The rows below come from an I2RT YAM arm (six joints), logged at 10 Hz.
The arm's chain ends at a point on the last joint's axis. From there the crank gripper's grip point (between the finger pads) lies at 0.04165 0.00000 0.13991 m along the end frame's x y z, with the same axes.
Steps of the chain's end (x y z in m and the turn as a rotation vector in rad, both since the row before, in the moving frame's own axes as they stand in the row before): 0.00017 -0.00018 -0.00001 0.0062 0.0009 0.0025; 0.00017 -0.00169 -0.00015 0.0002 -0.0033 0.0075; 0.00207 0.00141 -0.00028 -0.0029 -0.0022 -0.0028; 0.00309 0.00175 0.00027 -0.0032 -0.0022 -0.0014; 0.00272 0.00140 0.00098 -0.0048 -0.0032 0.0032; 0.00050 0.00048 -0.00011 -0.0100 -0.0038 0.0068; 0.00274 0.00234 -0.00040 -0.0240 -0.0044 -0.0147; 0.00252 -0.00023 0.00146 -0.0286 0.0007 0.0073; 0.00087 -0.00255 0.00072 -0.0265 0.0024 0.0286; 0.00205 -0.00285 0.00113 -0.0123 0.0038 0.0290; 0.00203 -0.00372 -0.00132 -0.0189 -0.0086 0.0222; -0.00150 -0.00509 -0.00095 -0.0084 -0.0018 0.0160
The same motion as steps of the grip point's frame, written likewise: 0.00030 -0.00094 -0.00005 0.0062 0.0009 0.0025; -0.00029 -0.00141 -0.00001 0.0002 -0.0033 0.0075; 0.00176 0.00170 -0.00019 -0.0029 -0.0022 -0.0028; 0.00278 0.00214 0.00036 -0.0032 -0.0022 -0.0014; 0.00227 0.00220 0.00111 -0.0048 -0.0032 0.0032; -0.00004 0.00216 0.00004 -0.0100 -0.0038 0.0068; 0.00214 0.00509 -0.00025 -0.0240 -0.0044 -0.0147; 0.00260 0.00407 0.00137 -0.0286 0.0007 0.0073; 0.00114 0.00235 0.00055 -0.0265 0.0024 0.0286; 0.00254 0.00008 0.00095 -0.0123 0.0038 0.0290; 0.00079 -0.00016 -0.00100 -0.0189 -0.0086 0.0222; -0.00177 -0.00325 -0.00088 -0.0084 -0.0018 0.0160
